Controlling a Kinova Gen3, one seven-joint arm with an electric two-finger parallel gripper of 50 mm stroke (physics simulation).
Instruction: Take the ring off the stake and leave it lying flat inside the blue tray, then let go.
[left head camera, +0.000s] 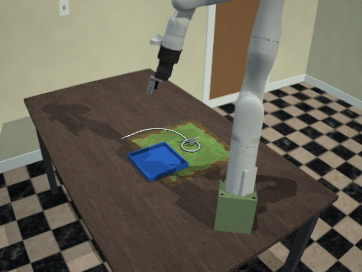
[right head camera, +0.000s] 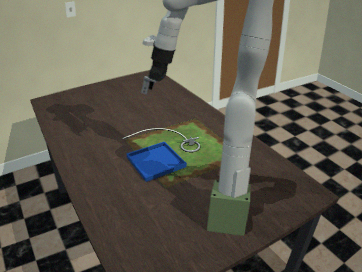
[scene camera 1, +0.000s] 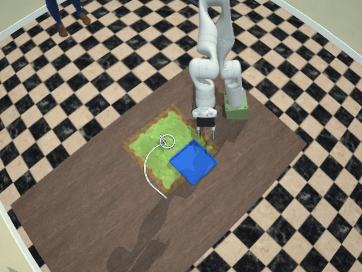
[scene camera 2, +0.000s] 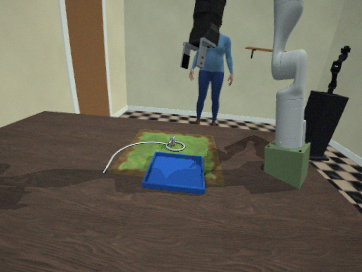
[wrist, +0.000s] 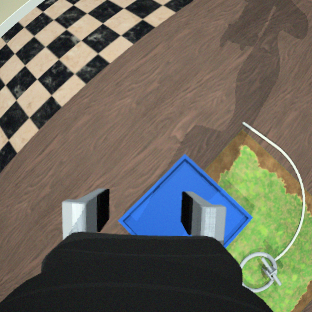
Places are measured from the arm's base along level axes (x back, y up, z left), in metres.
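Pixels of known places: gripper, fingertip midpoint: (left head camera: 151, 90) (right head camera: 146, 91) (scene camera 1: 206, 137) (scene camera 2: 191, 67) (wrist: 144, 205); arm's base, link origin: (left head camera: 237, 189) (right head camera: 231, 190) (scene camera 1: 235, 100) (scene camera 2: 287, 144).
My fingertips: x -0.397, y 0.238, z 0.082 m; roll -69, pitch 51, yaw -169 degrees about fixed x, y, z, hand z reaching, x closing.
Ahead of a thing's pixels: the offset from my fingertips to its middle. "pt": to the spot under its first point. Level surfaces: height alone.
A thin light-grey ring {pt dx +0.009, dy -0.348, dz -0.198 m} (left head camera: 190, 152) (scene camera 1: 174, 141) (scene camera 2: 175, 151) (wrist: 259, 253) lies low around a small grey stake {dx -0.044, dy -0.348, dz -0.244 m} (left head camera: 191, 141) (scene camera 2: 172, 141) (wrist: 270, 270) on the green mat. The blue square tray {dx -0.018, dy -0.343, dz -0.035 m} (left head camera: 155, 162) (scene camera 1: 185, 162) (scene camera 2: 175, 172) (wrist: 170, 200) stands beside the ring, with low rims and no ring in it. My gripper (left head camera: 152, 89) (right head camera: 147, 90) (scene camera 1: 206, 136) (scene camera 2: 193, 65) (wrist: 144, 205) is open and empty, high above the table and apart from the ring. In the wrist view the tray shows beyond the fingers, with the ring to the lower right.
A white curved cord {pt dx -0.233, dy -0.351, dz -0.175 m} (left head camera: 155, 129) (scene camera 1: 145, 167) (wrist: 304, 200) runs from the stake past the edge of the green mat {dy -0.353 m} (left head camera: 212, 142) (wrist: 260, 200). The arm's green base block (left head camera: 236, 210) (scene camera 2: 286, 162) stands on the table. A person (scene camera 2: 212, 62) and a black stand (scene camera 2: 325, 120) are beyond the table.
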